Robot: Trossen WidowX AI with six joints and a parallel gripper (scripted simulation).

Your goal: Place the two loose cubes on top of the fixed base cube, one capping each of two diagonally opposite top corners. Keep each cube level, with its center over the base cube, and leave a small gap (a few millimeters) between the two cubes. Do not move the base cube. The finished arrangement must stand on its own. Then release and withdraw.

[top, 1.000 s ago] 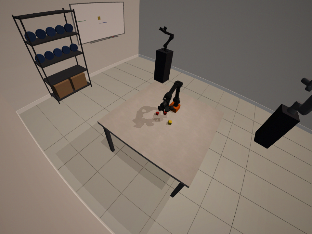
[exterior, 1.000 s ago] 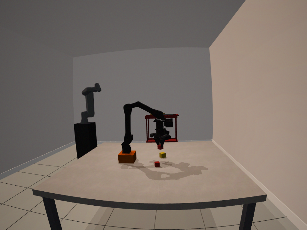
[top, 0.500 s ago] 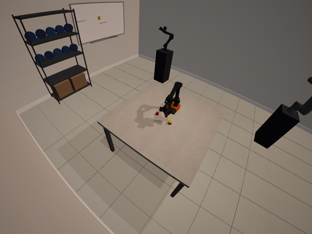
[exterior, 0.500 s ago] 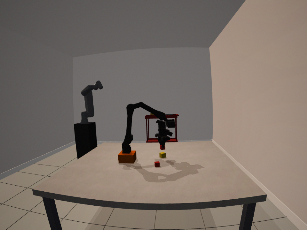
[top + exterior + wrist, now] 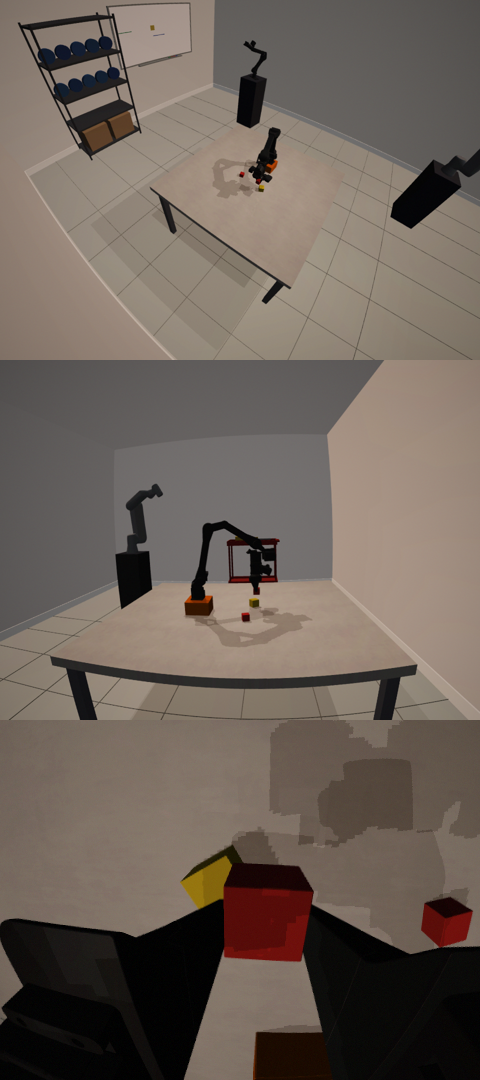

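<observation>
My gripper tip is 80 mm above the yellow base cube, 30 mm to the right of it and 20 mm past it.
</observation>
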